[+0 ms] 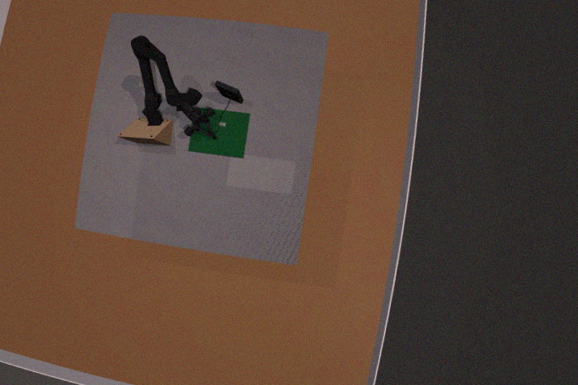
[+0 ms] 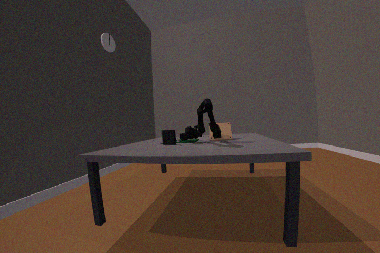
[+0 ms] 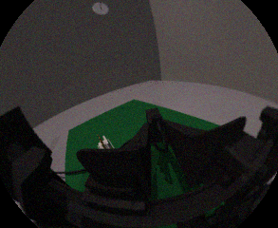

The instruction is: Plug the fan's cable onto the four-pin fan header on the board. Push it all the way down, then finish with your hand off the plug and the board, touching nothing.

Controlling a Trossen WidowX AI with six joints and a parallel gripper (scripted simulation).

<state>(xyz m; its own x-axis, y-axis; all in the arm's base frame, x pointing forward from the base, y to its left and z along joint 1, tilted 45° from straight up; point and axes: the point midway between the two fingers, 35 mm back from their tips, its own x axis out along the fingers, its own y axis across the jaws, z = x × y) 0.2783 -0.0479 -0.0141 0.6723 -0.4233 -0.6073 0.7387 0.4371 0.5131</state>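
Now: the fan plug 10 mm below my gripper tip. From my gripper tip the other things lie so: fan header (60 mm to the left, 50 mm ahead, 30 mm below); then black fan (200 mm to the left, 100 mm ahead, 30 mm above); then green board (50 mm below, 30 mm ahead, 20 mm to the left).
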